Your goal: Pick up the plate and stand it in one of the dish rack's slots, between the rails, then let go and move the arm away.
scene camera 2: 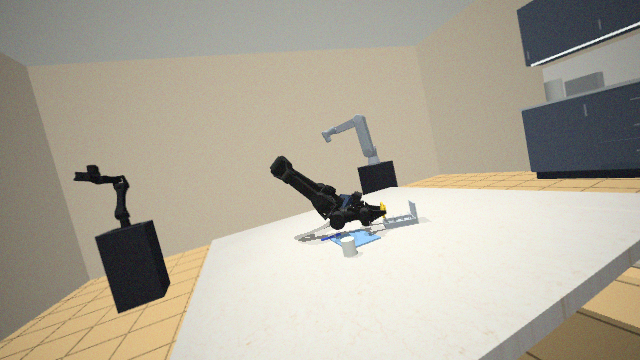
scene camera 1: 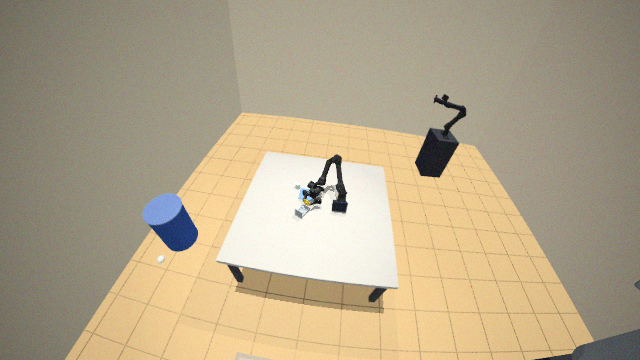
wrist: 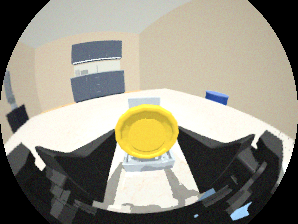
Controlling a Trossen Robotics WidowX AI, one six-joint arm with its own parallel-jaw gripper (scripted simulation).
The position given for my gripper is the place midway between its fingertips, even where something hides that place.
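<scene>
My gripper (scene camera 2: 384,209) is holding a yellow plate (wrist: 146,131). The wrist view shows my gripper (wrist: 146,131) too, as well as a grey dish rack (wrist: 131,164).
</scene>
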